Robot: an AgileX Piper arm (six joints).
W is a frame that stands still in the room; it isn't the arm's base.
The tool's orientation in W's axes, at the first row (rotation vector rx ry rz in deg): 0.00, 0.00, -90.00
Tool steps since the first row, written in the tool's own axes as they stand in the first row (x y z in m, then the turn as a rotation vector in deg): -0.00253, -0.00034, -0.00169, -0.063, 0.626, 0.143; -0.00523, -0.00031, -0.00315, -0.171, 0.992, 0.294; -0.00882, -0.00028, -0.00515, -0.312, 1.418, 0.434; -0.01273, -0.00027, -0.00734, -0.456, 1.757, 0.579; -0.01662, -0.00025, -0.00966, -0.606, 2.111, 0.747; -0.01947, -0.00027, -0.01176, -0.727, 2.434, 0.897; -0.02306, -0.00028, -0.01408, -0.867, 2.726, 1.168; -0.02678, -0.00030, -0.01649, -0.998, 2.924, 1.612; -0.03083, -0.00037, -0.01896, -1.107, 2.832, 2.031; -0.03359, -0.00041, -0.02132, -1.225, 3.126, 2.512
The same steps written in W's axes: -0.00034, 0.00253, -0.00169, 0.626, 0.063, 0.143; -0.00031, 0.00523, -0.00315, 0.992, 0.171, 0.294; -0.00028, 0.00882, -0.00515, 1.418, 0.312, 0.434; -0.00027, 0.01273, -0.00734, 1.757, 0.456, 0.579; -0.00025, 0.01662, -0.00966, 2.111, 0.606, 0.747; -0.00027, 0.01947, -0.01176, 2.434, 0.727, 0.897; -0.00028, 0.02306, -0.01408, 2.726, 0.867, 1.168; -0.00030, 0.02678, -0.01649, 2.924, 0.998, 1.612; -0.00037, 0.03083, -0.01896, 2.832, 1.107, 2.031; -0.00041, 0.03359, -0.02132, 3.126, 1.225, 2.512
